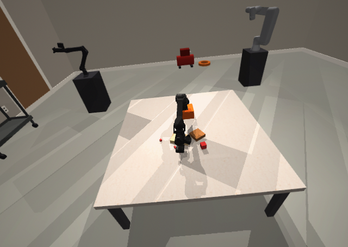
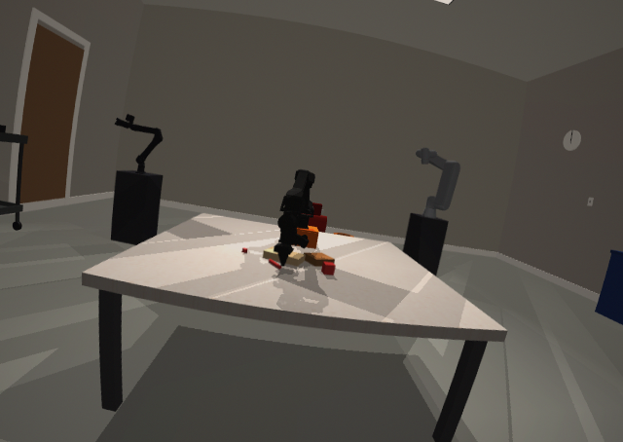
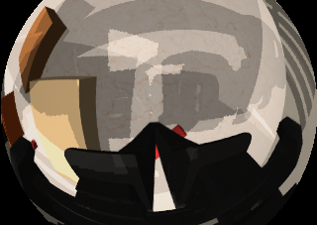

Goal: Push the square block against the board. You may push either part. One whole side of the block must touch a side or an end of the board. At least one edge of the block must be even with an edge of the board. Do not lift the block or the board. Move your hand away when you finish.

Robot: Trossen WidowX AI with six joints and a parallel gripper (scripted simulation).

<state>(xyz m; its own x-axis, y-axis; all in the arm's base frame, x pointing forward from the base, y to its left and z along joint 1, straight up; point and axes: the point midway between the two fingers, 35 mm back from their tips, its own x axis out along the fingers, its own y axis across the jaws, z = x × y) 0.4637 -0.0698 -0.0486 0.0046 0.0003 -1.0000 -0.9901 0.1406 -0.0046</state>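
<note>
Now: gripper tip 30 mm to the left of the thin red stick and 10 mm past it. Also, from my gripper tip: brown square block (150 mm to the left, 150 mm behind, 10 mm above); tan board (110 mm behind, 10 mm above).
</note>
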